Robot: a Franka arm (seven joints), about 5 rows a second.
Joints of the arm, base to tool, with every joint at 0 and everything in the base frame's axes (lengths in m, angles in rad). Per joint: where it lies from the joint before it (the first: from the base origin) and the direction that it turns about. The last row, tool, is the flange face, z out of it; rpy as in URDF.
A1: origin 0 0 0.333 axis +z
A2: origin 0 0 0 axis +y
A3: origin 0 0 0.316 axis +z
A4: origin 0.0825 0 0 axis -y
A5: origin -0.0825 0 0.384 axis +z
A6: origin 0 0 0 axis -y
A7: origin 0.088 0 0 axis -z
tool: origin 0 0 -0.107 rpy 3.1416 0 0
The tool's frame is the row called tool.
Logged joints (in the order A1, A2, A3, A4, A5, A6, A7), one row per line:
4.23 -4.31 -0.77 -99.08 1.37 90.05 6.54
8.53 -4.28 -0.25 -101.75 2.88 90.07 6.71
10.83 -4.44 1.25 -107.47 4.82 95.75 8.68
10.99 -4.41 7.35 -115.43 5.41 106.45 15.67
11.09 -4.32 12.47 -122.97 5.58 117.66 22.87
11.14 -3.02 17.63 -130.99 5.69 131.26 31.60
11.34 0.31 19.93 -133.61 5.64 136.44 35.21
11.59 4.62 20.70 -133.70 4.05 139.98 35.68
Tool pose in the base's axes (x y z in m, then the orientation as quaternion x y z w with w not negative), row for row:
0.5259 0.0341 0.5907 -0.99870 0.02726 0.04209 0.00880
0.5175 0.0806 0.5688 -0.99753 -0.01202 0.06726 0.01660
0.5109 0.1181 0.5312 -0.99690 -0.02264 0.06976 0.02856
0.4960 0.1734 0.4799 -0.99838 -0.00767 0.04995 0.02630
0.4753 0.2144 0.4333 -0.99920 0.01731 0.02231 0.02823
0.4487 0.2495 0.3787 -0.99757 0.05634 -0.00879 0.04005
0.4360 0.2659 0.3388 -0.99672 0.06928 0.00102 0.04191
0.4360 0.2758 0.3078 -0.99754 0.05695 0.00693 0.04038
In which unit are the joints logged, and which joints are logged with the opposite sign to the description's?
The joints are logged in degrees. Opposite sign: none.
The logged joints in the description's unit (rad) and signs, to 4 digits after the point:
0.0738 -0.0752 -0.0134 -1.7293 0.0239 1.5717 0.1141
0.1489 -0.0747 -0.0044 -1.7759 0.0503 1.5720 0.1171
0.1890 -0.0775 0.0218 -1.8757 0.0841 1.6712 0.1515
0.1918 -0.0770 0.1283 -2.0146 0.0944 1.8579 0.2735
0.1936 -0.0754 0.2176 -2.1462 0.0974 2.0536 0.3992
0.1944 -0.0527 0.3077 -2.2862 0.0993 2.2909 0.5515
0.1979 0.0054 0.3478 -2.3319 0.0984 2.3813 0.6145
0.2023 0.0806 0.3613 -2.3335 0.0707 2.4431 0.6227

